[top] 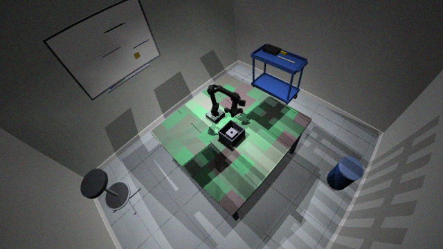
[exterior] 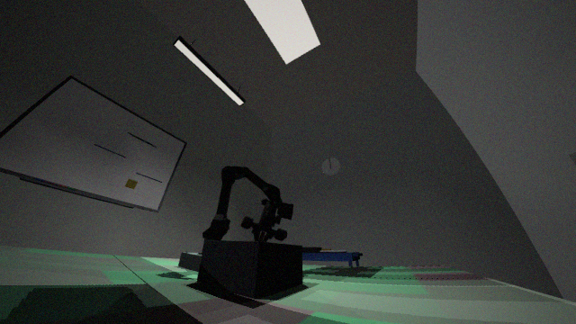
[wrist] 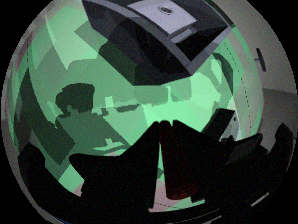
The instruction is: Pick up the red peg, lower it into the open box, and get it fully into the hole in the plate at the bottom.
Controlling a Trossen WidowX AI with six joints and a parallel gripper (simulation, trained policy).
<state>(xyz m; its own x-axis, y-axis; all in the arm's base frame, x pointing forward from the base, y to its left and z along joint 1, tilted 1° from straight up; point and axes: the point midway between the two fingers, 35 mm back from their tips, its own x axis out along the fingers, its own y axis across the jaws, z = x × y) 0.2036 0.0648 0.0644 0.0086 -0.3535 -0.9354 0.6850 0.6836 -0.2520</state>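
The pale plate lies 100 mm ahead of my gripper tip, 150 mm to the right of it and 40 mm below it. Also, from my gripper tip: dark box: 100 mm ahead, 150 mm to the right, 60 mm below; red peg: 10 mm to the left, 30 mm above.
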